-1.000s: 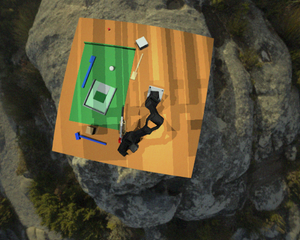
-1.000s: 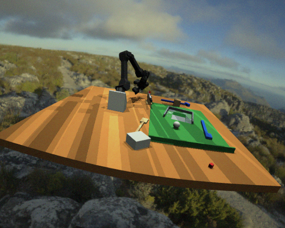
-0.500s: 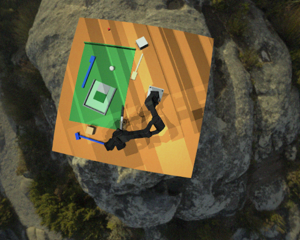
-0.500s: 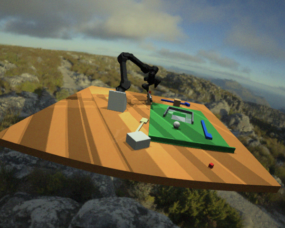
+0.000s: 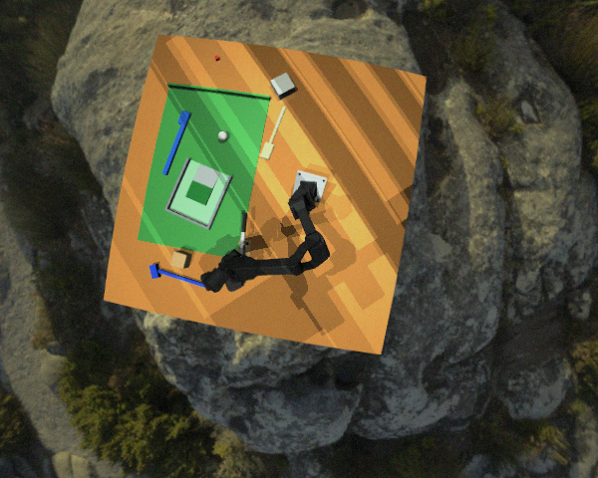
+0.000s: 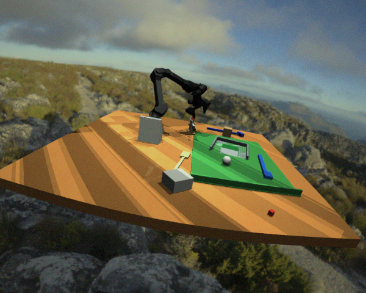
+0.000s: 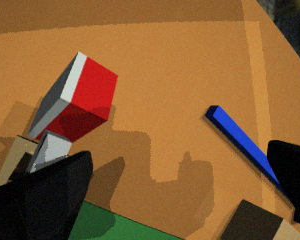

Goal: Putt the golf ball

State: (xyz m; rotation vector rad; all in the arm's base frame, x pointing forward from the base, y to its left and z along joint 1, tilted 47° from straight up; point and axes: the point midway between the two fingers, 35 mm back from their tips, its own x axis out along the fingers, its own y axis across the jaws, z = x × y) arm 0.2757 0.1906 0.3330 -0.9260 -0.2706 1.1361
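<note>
Now: the red putter 120 mm to the right of my gripper tip, 60 mm behind it and 40 mm below it. Round my gripper tip: white golf ball: 600 mm to the right, 90 mm ahead, 80 mm below; tan cube: 220 mm ahead, 70 mm below, 50 mm to the right; small red cube: 980 mm to the right, 170 mm ahead, 100 mm below.
</note>
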